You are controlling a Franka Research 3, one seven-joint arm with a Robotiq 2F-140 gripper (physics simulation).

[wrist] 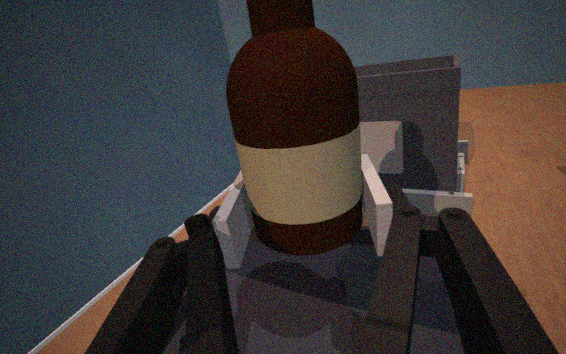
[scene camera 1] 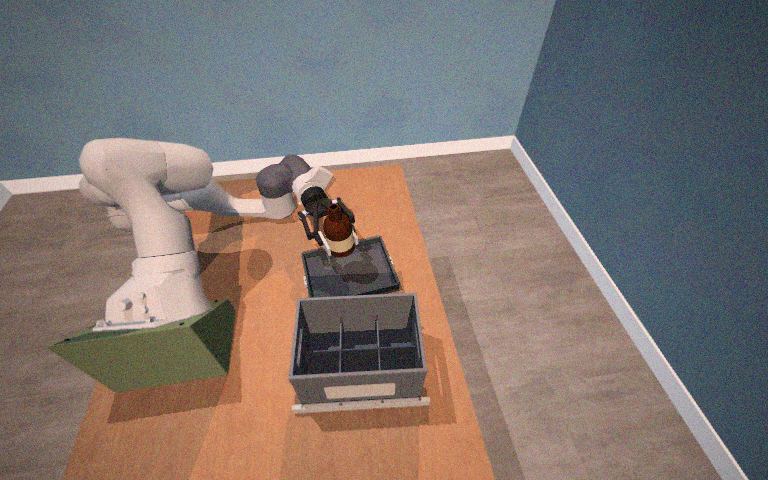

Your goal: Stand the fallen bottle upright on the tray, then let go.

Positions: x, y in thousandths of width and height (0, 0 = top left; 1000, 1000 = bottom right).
Scene:
my gripper: wrist 540, 513; scene camera 1 447, 514
brown bottle: wrist 517, 261; scene camera 1 439, 472

